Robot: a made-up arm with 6 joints. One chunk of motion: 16 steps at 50 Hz.
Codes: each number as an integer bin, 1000 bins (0 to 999) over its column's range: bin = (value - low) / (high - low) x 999, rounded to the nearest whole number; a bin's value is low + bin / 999 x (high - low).
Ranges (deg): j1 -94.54..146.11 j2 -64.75..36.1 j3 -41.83..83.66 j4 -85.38..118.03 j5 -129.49..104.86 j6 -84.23..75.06
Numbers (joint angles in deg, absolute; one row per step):
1: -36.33 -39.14 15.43 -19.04 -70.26 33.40
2: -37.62 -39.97 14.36 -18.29 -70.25 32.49
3: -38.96 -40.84 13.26 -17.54 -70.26 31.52
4: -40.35 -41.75 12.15 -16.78 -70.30 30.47
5: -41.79 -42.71 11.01 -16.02 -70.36 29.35
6: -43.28 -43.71 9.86 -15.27 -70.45 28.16
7: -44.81 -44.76 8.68 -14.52 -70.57 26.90
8: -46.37 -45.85 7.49 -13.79 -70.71 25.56
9: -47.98 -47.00 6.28 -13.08 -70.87 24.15
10: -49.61 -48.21 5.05 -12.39 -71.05 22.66
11: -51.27 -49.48 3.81 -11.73 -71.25 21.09
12: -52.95 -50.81 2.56 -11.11 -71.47 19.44
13: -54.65 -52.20 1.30 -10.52 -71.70 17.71
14: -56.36 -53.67 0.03 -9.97 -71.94 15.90
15: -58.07 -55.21 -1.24 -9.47 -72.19 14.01
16: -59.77 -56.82 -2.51 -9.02 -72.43 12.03
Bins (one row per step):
1: 242 254 456 326 252 738
2: 236 245 447 329 253 732
3: 231 237 439 333 252 726
4: 225 228 430 337 252 719
5: 219 218 421 341 252 712
6: 213 208 411 344 252 705
7: 206 198 402 348 251 697
8: 200 187 393 352 251 689
9: 193 176 383 355 250 680
10: 187 164 373 358 249 670
11: 180 151 363 362 248 661
12: 173 138 353 365 247 650
13: 166 124 343 368 246 639
14: 158 110 333 370 245 628
15: 151 95 323 373 244 616
16: 144 79 313 375 243 604

